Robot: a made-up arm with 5 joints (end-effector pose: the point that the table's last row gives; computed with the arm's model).
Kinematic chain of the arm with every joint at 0, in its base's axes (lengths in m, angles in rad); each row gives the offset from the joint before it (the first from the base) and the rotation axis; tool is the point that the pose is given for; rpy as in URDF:
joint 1: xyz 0.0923 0 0.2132 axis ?
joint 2: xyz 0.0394 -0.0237 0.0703 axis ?
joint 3: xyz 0.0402 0 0.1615 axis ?
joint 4: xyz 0.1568 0 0.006 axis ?
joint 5: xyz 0.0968 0.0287 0 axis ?
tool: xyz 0 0 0 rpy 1.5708 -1.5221 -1.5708
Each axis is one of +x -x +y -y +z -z.
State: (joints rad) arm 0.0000 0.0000 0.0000 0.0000 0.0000
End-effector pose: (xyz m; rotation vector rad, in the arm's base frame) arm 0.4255 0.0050 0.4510 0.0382 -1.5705 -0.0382
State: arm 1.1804 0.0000 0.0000 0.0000 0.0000
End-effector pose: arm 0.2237 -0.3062 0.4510 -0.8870 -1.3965 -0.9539
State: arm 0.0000 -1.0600 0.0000 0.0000 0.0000
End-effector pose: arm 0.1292 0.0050 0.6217 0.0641 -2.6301 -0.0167
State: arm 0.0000 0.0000 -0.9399 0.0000 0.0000
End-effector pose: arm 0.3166 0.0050 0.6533 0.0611 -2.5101 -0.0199
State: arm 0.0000 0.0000 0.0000 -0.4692 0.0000
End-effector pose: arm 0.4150 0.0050 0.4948 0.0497 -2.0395 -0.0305
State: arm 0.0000 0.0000 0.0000 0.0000 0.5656
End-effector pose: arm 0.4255 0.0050 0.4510 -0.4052 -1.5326 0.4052
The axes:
joint 1: -z
joint 2: +y
joint 3: +y
joint 4: +y
joint 5: -x

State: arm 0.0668 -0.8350 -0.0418 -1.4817 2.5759
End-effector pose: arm 0.0664 0.0067 0.6144 2.5858 0.7262 1.0520
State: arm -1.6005 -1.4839 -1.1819 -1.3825 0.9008
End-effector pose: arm 0.0968 -0.3198 0.3278 -0.3133 0.7978 2.3396
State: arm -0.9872 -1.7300 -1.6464 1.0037 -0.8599
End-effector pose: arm -0.1031 -0.2869 0.3226 -1.9005 1.3651 0.0390
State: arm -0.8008 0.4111 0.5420 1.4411 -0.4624
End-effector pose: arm 0.2039 0.1223 0.2253 -0.5039 0.6547 0.2731
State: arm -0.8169 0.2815 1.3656 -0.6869 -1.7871
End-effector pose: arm 0.2067 0.1291 0.1914 0.6182 -0.1542 -0.9859
